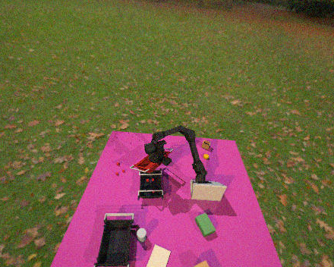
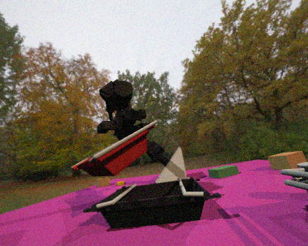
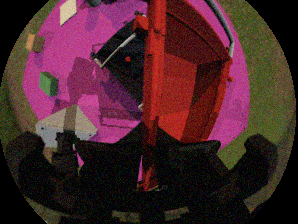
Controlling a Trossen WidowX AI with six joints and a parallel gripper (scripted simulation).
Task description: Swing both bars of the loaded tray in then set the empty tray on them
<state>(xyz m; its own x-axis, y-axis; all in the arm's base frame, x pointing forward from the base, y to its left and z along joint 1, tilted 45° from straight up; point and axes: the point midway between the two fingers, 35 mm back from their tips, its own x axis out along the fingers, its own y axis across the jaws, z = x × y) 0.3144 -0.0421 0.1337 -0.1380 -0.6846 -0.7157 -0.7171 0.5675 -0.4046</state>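
Now: the red tray 5 cm to the right of my gripper tip and 5 cm ahead of it. Round my gripper tip: slab 57 cm to the left, 17 cm below, 3 cm ahead; then green block 39 cm to the left, 29 cm behind, 15 cm below; then brown box 67 cm to the left, 21 cm behind, 14 cm below.
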